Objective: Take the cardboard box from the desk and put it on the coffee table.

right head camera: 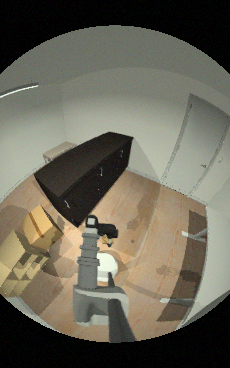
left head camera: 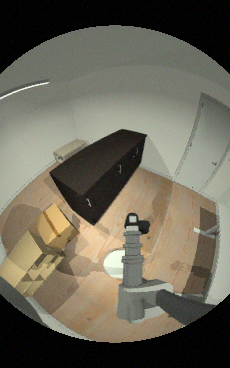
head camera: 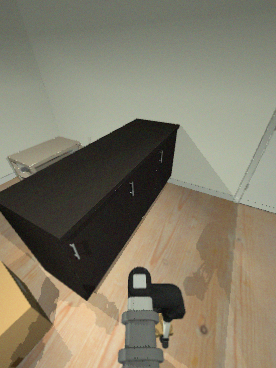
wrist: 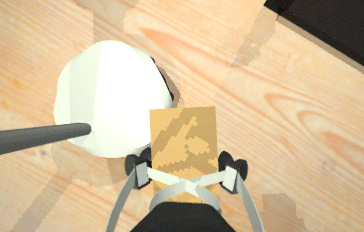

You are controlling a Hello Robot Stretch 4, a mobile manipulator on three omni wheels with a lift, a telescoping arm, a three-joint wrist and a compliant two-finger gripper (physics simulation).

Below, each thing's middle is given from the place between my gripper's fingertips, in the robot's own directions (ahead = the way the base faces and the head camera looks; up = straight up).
Now: the small brown cardboard box (wrist: pixel 183 140) 2 cm to the left of my hand and 2 cm above it. From my hand the other things lie so: large taped cardboard box (left head camera: pixel 56 230) (12 cm ahead, 105 cm to the left, 51 cm below).
